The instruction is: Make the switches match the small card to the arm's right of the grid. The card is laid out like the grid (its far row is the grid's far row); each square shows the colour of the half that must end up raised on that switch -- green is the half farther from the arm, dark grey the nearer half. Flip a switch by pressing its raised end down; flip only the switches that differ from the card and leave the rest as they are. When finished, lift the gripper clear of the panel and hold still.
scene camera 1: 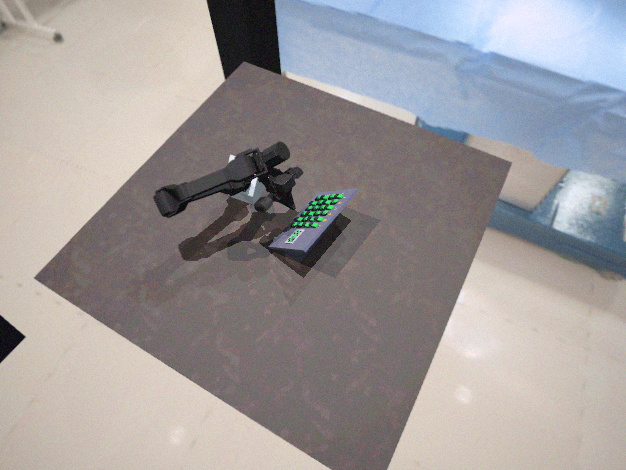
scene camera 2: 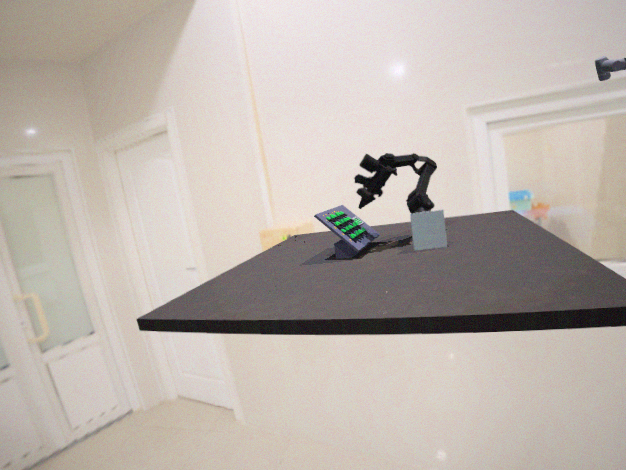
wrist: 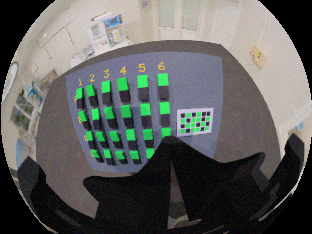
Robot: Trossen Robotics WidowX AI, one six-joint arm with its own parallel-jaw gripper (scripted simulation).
Labels:
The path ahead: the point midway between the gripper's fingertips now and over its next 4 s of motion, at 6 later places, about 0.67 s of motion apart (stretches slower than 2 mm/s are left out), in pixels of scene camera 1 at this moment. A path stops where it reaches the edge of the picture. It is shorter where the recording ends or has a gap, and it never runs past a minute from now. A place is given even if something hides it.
My gripper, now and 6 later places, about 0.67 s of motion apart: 294, 209; 301, 219; 303, 223; 303, 223; 304, 224; 297, 213; 294, 214

